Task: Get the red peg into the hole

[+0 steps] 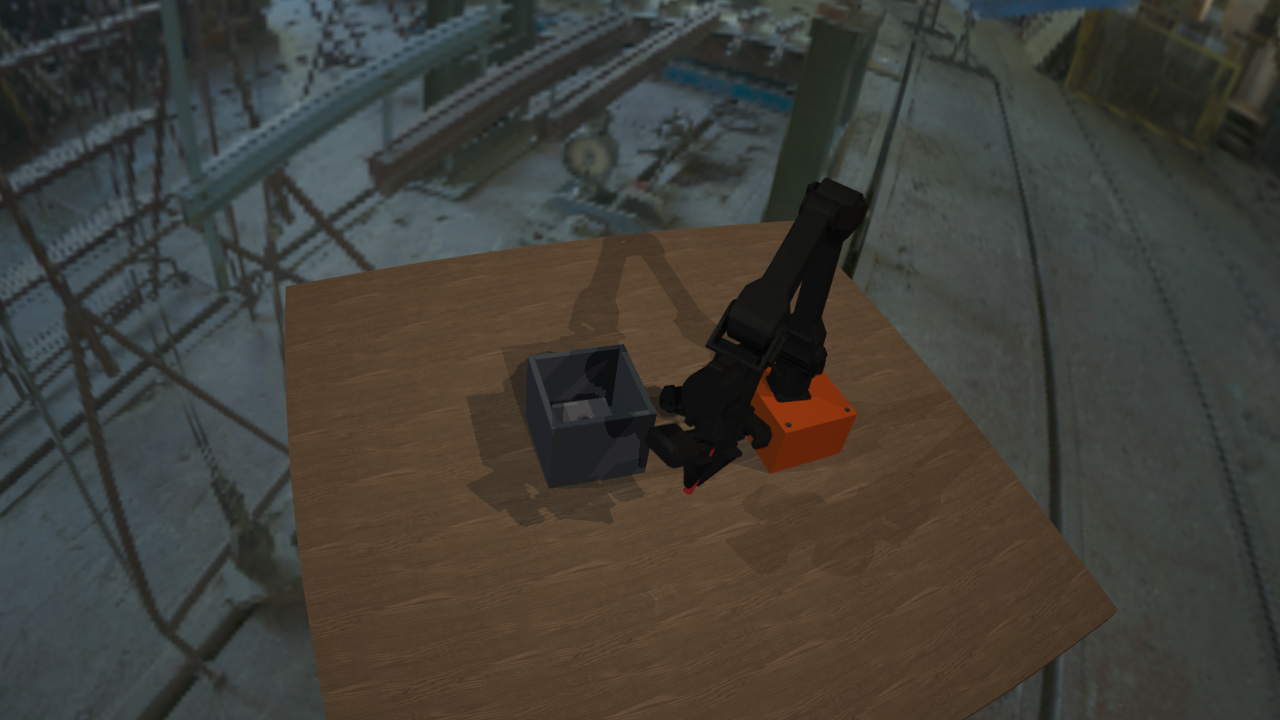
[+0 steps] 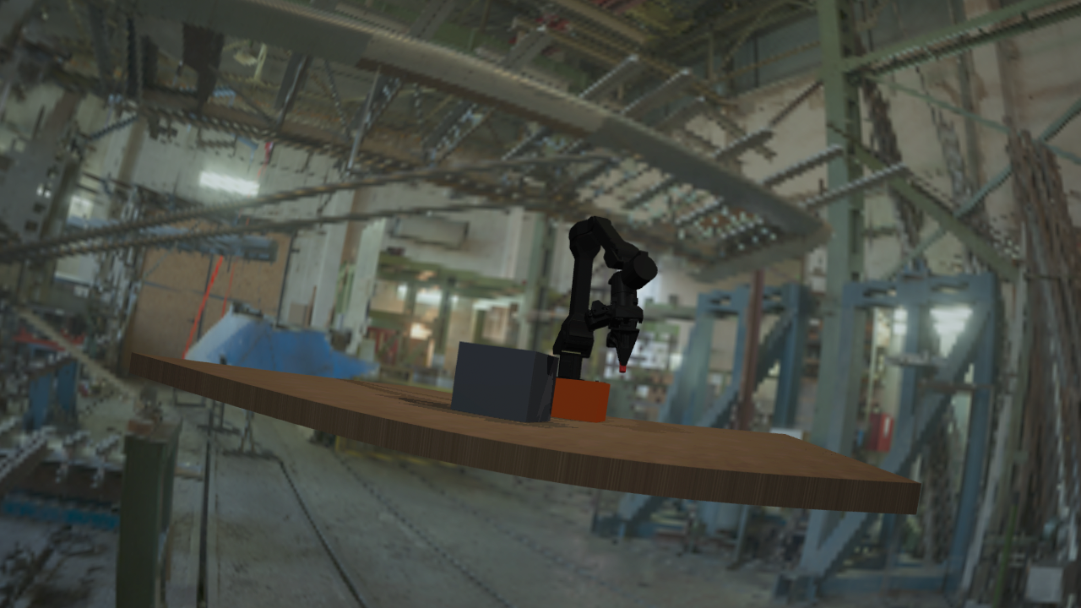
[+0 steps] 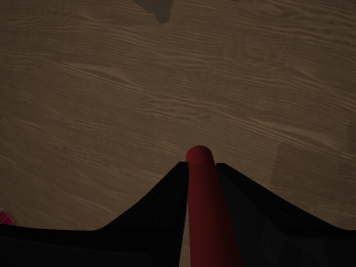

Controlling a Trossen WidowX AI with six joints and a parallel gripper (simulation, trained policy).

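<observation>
Now: the grey plate 10 cm ahead of my gripper tip, 21 cm to the right of it and 9 cm below it. Also, from my gripper tip: red peg: 1 cm behind, 3 cm above.
</observation>
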